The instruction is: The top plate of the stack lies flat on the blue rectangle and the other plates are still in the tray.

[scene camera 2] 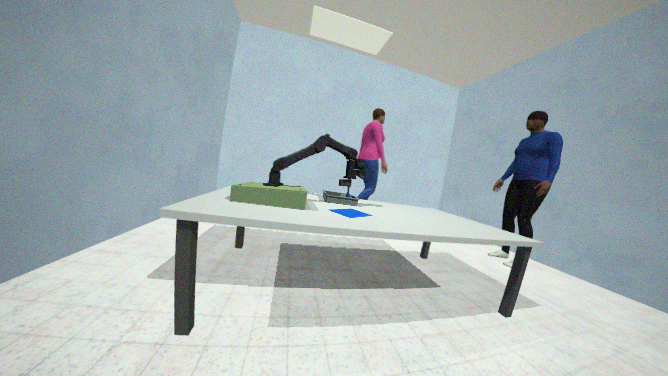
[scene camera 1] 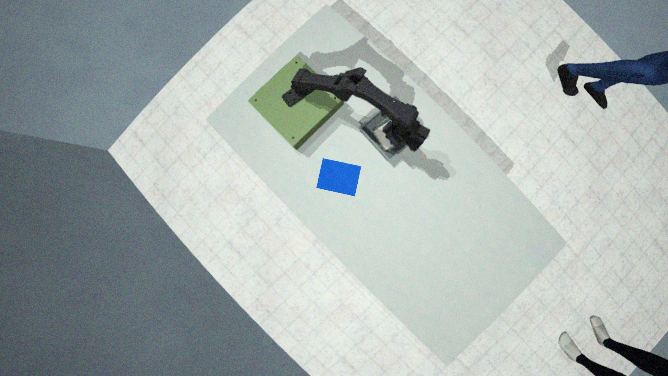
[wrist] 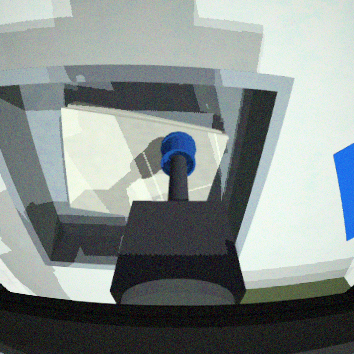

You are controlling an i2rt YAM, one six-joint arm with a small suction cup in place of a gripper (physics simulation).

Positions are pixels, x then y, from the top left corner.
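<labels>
There is a tray [scene camera 1: 378,119] here, and I see that it is 1.25 m from the lens.
</labels>
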